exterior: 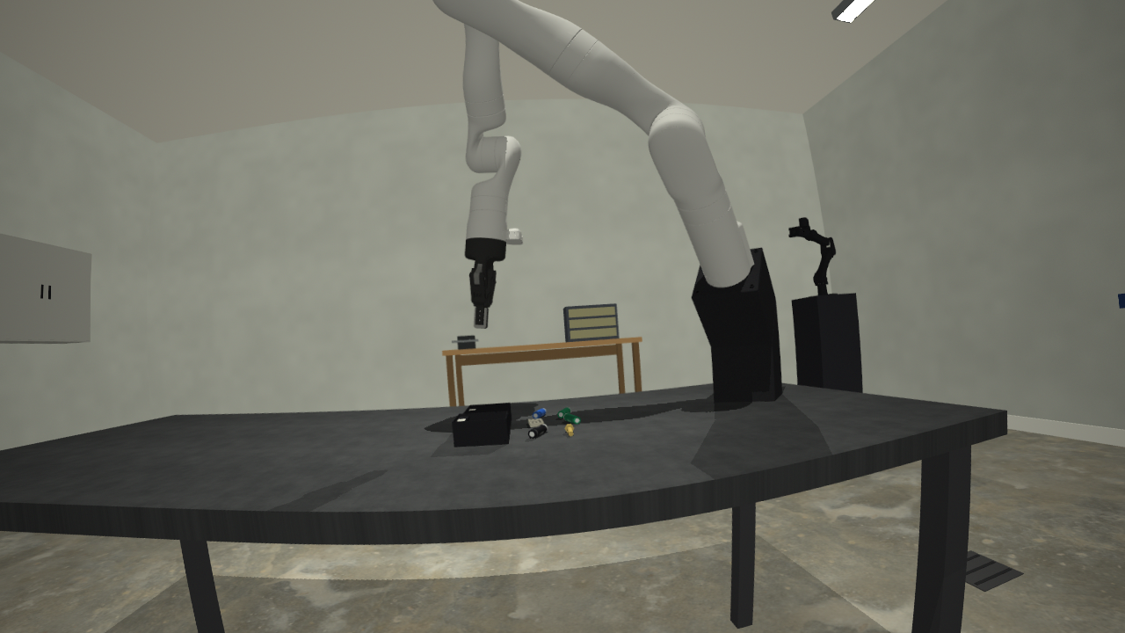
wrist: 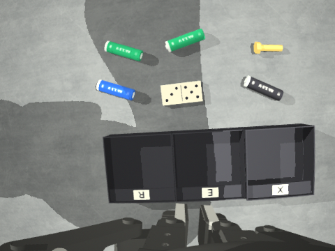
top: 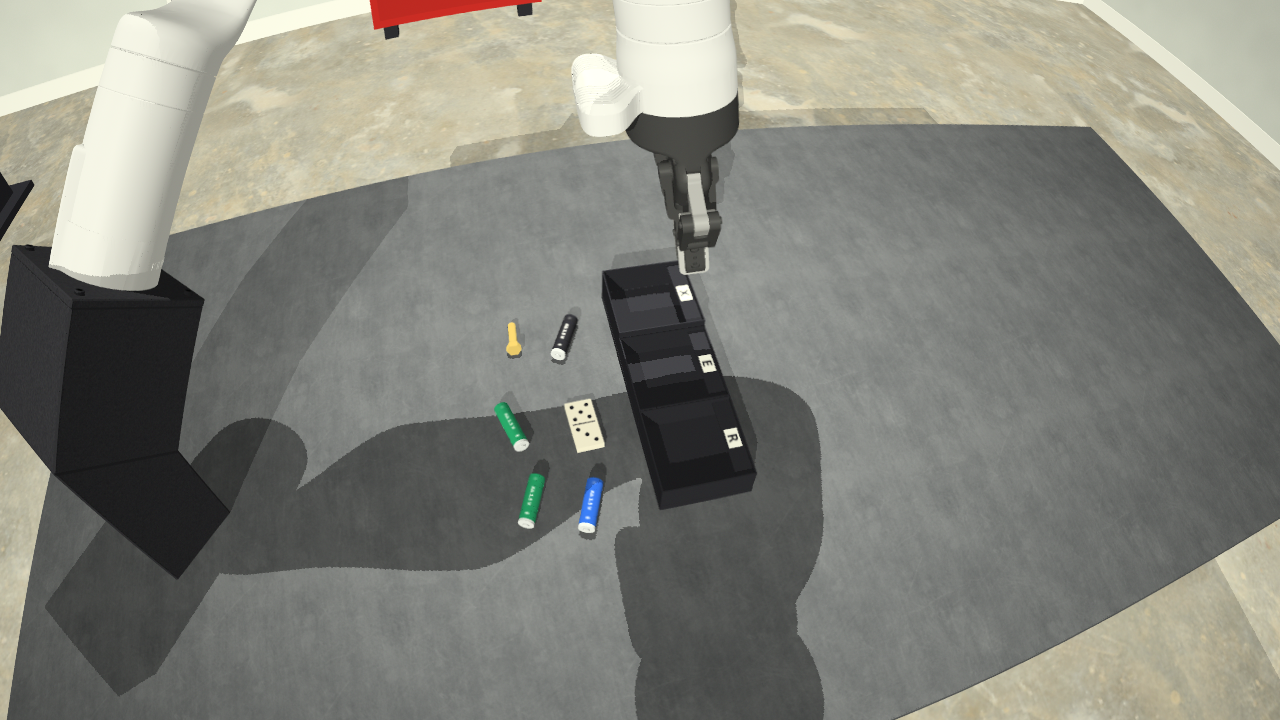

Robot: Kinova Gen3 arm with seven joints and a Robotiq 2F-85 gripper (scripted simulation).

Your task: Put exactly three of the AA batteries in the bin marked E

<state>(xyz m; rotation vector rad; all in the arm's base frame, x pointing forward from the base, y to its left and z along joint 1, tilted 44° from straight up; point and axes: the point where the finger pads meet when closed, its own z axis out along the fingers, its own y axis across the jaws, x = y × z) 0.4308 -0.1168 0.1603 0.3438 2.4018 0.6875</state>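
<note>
The black bin marked E lies 180 mm below my hand and 20 mm to the left of it. From my hand the other things lie so: white domino 200 mm below, 90 mm behind, 10 mm to the right; blue AA battery 200 mm below, 100 mm to the right, 90 mm behind; black AA battery 200 mm below, 90 mm to the left, 90 mm behind.
</note>
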